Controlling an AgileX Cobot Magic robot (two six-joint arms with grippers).
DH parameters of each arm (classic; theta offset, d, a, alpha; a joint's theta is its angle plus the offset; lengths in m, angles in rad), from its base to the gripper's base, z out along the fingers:
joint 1: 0 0.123 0 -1.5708
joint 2: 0.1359 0 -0.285 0
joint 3: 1.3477 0 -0.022 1.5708
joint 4: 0 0.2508 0 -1.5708
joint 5: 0 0 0.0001 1.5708
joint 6: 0 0.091 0 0
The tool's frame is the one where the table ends.
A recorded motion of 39 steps. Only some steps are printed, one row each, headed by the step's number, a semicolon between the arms.
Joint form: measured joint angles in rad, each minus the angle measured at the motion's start. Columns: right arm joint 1, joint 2, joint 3, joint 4, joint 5, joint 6; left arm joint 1, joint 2, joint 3, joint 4, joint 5, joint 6.
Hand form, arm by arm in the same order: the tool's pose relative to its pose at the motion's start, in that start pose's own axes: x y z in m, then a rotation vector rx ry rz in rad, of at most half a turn. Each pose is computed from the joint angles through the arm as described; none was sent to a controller.
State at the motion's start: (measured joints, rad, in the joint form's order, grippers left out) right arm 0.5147 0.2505 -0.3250 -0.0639 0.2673 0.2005; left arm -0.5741 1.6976 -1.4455 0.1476 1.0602 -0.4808
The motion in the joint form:
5: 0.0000 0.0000 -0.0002 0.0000 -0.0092 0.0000; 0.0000 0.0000 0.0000 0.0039 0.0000 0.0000
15: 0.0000 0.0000 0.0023 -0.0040 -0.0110 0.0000; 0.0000 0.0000 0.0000 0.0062 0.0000 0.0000
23: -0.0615 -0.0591 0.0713 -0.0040 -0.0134 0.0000; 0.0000 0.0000 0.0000 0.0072 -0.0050 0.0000
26: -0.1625 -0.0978 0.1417 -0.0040 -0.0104 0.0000; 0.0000 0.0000 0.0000 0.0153 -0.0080 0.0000
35: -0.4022 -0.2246 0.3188 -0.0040 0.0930 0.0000; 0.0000 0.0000 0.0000 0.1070 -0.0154 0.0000
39: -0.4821 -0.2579 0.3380 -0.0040 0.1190 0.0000; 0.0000 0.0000 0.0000 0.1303 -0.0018 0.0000
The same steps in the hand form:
5: -0.0009 0.0002 0.0000 -0.0019 -0.0092 0.0000; -0.0001 0.0003 0.0000 -0.0030 -0.0016 0.0019
15: -0.0003 0.0000 0.0002 -0.0009 -0.0087 -0.0039; -0.0002 0.0004 0.0000 -0.0048 -0.0025 0.0030
23: 0.0184 -0.0067 -0.0033 0.0606 -0.0095 0.0023; -0.0007 0.0003 0.0000 -0.0032 -0.0073 0.0035
26: 0.0389 -0.0159 -0.0038 0.1648 0.0113 0.0151; -0.0012 0.0007 0.0000 -0.0081 -0.0133 0.0075
35: 0.0990 -0.0360 -0.0100 0.4237 0.1290 0.0738; -0.0053 0.0067 -0.0004 -0.0753 -0.0566 0.0530
39: 0.1058 -0.0400 -0.0133 0.5040 0.1288 0.0927; -0.0052 0.0089 -0.0006 -0.0999 -0.0541 0.0638

